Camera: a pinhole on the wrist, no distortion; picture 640 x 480 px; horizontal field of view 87.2 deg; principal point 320.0 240.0 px. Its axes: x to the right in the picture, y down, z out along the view. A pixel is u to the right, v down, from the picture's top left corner.
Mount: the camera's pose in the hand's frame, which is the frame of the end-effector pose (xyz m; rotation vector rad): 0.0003 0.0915 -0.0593 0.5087 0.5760 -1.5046
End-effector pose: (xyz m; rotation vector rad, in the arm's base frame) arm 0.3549 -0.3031 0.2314 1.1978 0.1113 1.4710
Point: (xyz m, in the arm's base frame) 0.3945 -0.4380 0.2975
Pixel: 124 104
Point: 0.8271 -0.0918 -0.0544
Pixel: 582 288
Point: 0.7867 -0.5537 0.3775
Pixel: 203 212
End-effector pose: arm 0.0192 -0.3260 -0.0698 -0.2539 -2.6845 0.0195
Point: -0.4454 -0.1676 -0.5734
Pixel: 35 359
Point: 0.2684 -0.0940 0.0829
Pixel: behind the camera
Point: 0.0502 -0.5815 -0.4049
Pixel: 343 68
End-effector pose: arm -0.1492 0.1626 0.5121 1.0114 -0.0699 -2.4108
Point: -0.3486 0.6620 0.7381
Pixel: 471 67
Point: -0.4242 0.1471 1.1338
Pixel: 79 80
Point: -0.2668 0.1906 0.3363
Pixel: outside the picture
